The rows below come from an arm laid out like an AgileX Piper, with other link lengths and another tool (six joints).
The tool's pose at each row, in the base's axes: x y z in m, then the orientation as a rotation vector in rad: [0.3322 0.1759 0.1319 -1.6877 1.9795 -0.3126]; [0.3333 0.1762 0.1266 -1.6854 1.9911 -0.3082]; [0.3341 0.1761 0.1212 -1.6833 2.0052 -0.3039]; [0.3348 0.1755 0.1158 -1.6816 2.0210 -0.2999]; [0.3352 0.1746 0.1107 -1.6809 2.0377 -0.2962]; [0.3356 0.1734 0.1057 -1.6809 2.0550 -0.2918]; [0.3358 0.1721 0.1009 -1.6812 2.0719 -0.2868]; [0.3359 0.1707 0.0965 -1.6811 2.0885 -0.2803]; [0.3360 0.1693 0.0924 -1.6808 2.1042 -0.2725]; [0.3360 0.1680 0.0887 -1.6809 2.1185 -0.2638]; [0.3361 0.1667 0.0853 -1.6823 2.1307 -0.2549]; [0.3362 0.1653 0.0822 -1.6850 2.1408 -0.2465]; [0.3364 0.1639 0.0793 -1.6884 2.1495 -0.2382]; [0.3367 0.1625 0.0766 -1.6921 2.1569 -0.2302]
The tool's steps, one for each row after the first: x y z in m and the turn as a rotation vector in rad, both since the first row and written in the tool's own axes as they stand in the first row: [0.0008 0.0017 0.0051 -0.0065 0.0045 0.0067]; [0.0021 0.0037 0.0100 -0.0142 0.0108 0.0142]; [0.0039 0.0056 0.0148 -0.0228 0.0186 0.0221]; [0.0059 0.0076 0.0192 -0.0323 0.0274 0.0295]; [0.0082 0.0094 0.0234 -0.0427 0.0365 0.0368]; [0.0106 0.0114 0.0273 -0.0535 0.0452 0.0439]; [0.0129 0.0131 0.0309 -0.0646 0.0528 0.0513]; [0.0152 0.0148 0.0342 -0.0758 0.0592 0.0587]; [0.0174 0.0163 0.0371 -0.0869 0.0643 0.0655]; [0.0194 0.0177 0.0398 -0.0978 0.0684 0.0707]; [0.0215 0.0188 0.0422 -0.1081 0.0717 0.0743]; [0.0235 0.0198 0.0446 -0.1180 0.0744 0.0770]; [0.0254 0.0206 0.0468 -0.1273 0.0765 0.0789]
